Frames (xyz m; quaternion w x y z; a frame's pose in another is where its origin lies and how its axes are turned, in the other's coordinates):
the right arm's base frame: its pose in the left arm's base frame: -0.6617 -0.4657 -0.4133 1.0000 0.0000 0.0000 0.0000
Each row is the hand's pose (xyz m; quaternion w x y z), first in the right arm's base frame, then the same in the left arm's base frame.
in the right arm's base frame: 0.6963 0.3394 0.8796 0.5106 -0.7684 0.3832 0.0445
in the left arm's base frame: 0.0346 -0.1263 0.4663 0.5106 -0.7684 0.3832 0.0445
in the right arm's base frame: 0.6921 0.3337 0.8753 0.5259 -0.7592 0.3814 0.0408
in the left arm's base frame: 0.0304 -0.1320 0.4620 0.5259 -0.7592 0.3814 0.0408
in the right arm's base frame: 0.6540 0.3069 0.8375 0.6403 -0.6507 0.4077 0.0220
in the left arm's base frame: -0.0077 -0.1588 0.4242 0.6403 -0.6507 0.4077 0.0220
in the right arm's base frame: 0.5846 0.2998 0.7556 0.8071 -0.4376 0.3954 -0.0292
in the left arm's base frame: -0.0771 -0.1659 0.3423 0.8071 -0.4376 0.3954 -0.0292
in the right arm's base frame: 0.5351 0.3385 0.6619 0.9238 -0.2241 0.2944 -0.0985
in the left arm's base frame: -0.1266 -0.1272 0.2486 0.9238 -0.2241 0.2944 -0.0985
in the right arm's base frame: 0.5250 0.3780 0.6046 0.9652 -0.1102 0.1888 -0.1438
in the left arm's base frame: -0.1367 -0.0877 0.1913 0.9652 -0.1102 0.1888 -0.1438
